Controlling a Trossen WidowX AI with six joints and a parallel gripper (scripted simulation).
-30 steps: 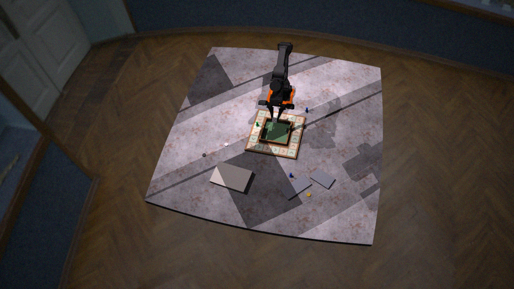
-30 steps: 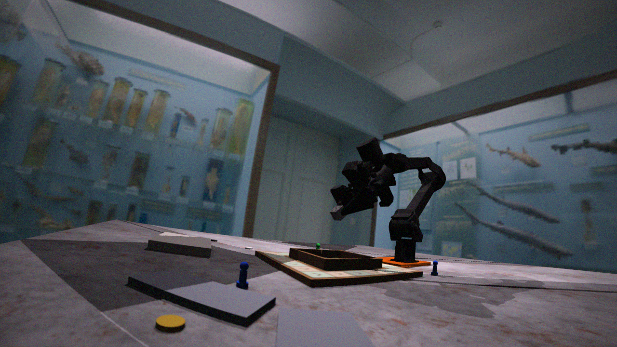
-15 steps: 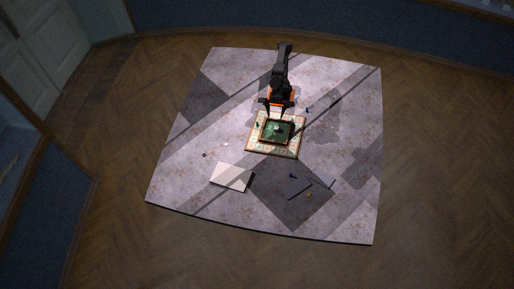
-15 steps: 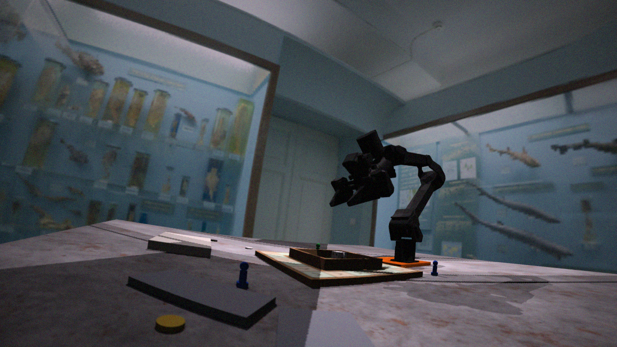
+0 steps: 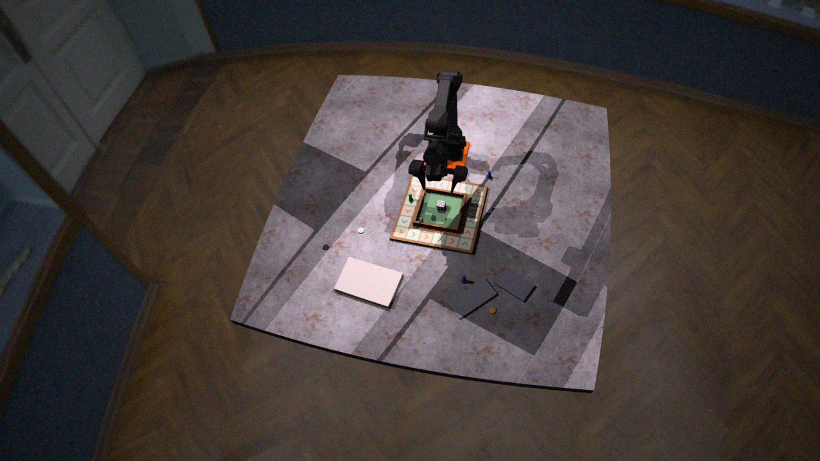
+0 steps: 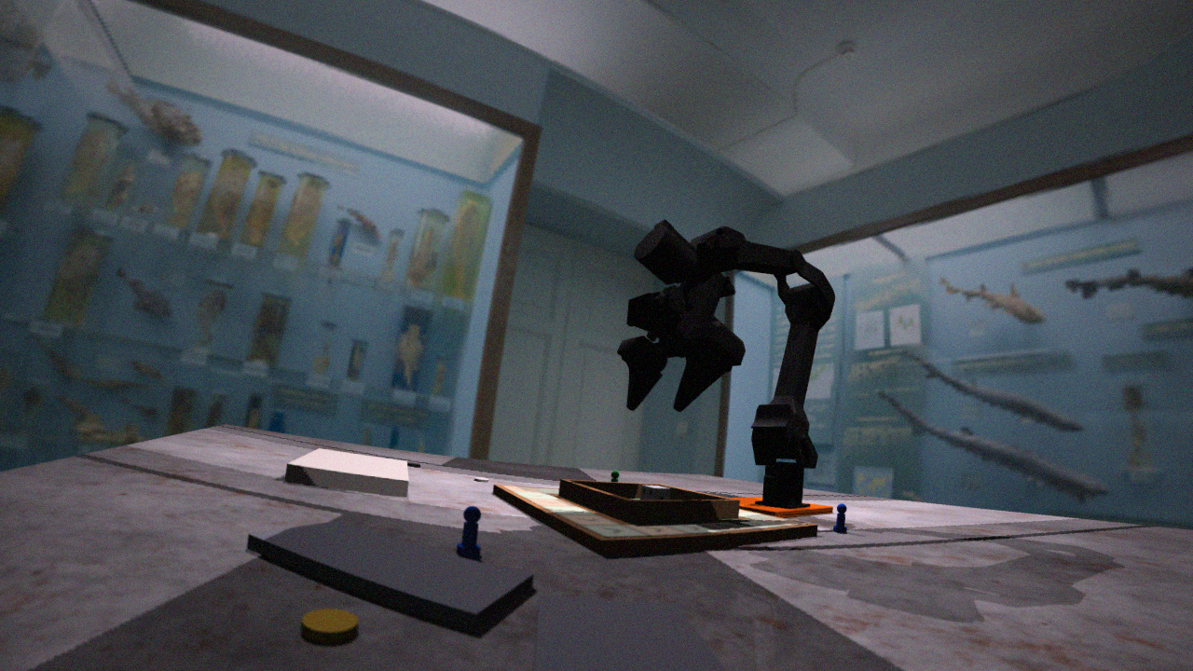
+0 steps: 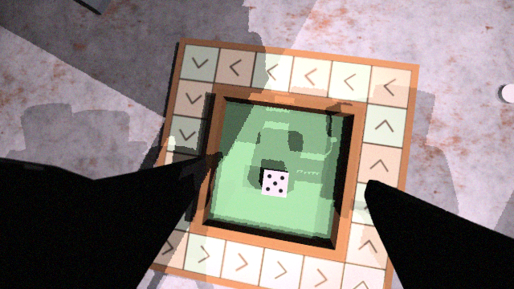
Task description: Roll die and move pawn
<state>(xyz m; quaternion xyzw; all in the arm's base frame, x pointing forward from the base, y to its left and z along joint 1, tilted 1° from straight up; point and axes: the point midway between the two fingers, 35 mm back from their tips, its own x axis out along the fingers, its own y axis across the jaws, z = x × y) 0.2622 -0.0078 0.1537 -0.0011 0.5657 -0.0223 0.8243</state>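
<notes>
Right now the green pawn is 110 mm to the right of my gripper tip, 100 mm below it and 40 mm behind it. Also, from my gripper tip: white die 100 mm below, 20 mm behind; beige slab 300 mm ahead, 190 mm to the right, 120 mm below; white disc 260 mm to the right, 130 mm below, 110 mm ahead.
</notes>
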